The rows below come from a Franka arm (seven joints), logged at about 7 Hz.
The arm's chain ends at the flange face. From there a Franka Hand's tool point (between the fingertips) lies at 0.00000 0.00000 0.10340 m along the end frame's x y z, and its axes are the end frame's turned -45 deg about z.
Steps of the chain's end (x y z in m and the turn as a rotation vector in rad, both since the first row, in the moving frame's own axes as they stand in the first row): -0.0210 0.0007 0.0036 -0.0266 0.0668 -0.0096; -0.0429 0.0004 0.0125 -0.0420 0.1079 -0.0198; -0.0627 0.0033 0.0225 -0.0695 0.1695 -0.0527; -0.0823 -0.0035 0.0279 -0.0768 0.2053 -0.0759; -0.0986 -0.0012 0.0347 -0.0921 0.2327 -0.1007; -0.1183 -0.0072 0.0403 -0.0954 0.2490 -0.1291; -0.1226 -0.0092 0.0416 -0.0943 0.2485 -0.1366; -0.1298 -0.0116 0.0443 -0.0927 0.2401 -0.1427; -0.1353 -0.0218 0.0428 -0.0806 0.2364 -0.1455; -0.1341 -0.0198 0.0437 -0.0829 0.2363 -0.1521; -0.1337 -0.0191 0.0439 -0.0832 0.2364 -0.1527; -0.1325 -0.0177 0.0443 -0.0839 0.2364 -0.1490
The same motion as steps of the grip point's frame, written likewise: -0.0124 -0.0075 0.0033 -0.0660 0.0284 -0.0096; -0.0257 -0.0192 0.0118 -0.1060 0.0466 -0.0198; -0.0389 -0.0248 0.0208 -0.1690 0.0707 -0.0527; -0.0456 -0.0406 0.0254 -0.1995 0.0909 -0.0759; -0.0575 -0.0476 0.0315 -0.2297 0.0994 -0.1007; -0.0659 -0.0646 0.0367 -0.2435 0.1086 -0.1291; -0.0674 -0.0693 0.0380 -0.2424 0.1090 -0.1366; -0.0712 -0.0768 0.0409 -0.2353 0.1042 -0.1427; -0.0673 -0.0891 0.0396 -0.2242 0.1102 -0.1455; -0.0680 -0.0867 0.0405 -0.2257 0.1085 -0.1521; -0.0682 -0.0859 0.0407 -0.2260 0.1083 -0.1527; -0.0685 -0.0839 0.0411 -0.2265 0.1078 -0.1490
